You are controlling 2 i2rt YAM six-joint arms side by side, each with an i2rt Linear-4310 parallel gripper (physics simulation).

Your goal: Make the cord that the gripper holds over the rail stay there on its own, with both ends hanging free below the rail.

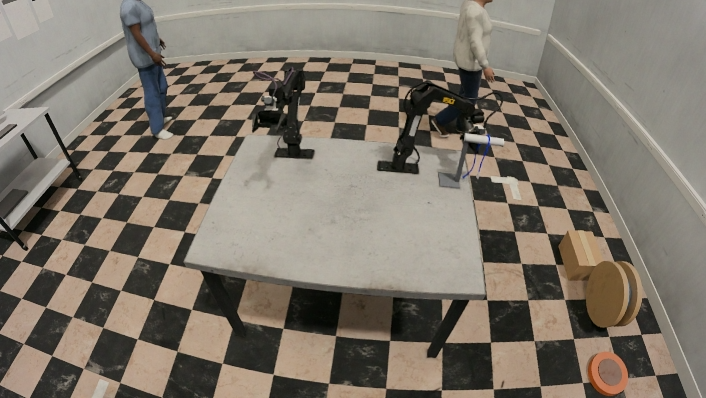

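A thin blue cord [484, 157] lies over the white horizontal rail [496, 141], with two strands hanging below it at the right edge of the table. The rail is carried by a grey post on a flat grey base. My left gripper [480, 145] is shut at the rail, close behind and below it, where the blue cord passes; it appears shut on the cord, but the rail partly hides the fingertips. My right gripper [260, 122] is open and away from the cord, beyond the table's back left edge.
The post's grey base [449, 180] stands at the right edge of the grey table [345, 225]. Both arms are mounted at the table's back. Two people stand behind. A cardboard box [579, 257], a large spool [607, 295] and an orange ring [593, 372] lie on the floor at right.
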